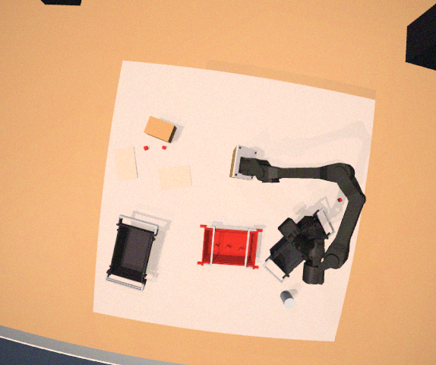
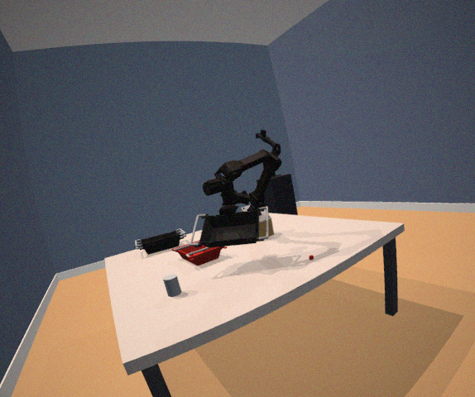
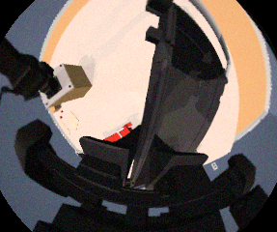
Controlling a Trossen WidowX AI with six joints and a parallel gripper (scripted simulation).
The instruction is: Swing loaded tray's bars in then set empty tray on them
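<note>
The black tray is 50 mm ahead of my gripper tip and 60 mm to the left of it. The rest, counted from my gripper tip: grey cylinder (360 mm ahead, 110 mm to the left, 140 mm below); tan box (360 mm behind, 610 mm to the right, 140 mm below).
</note>
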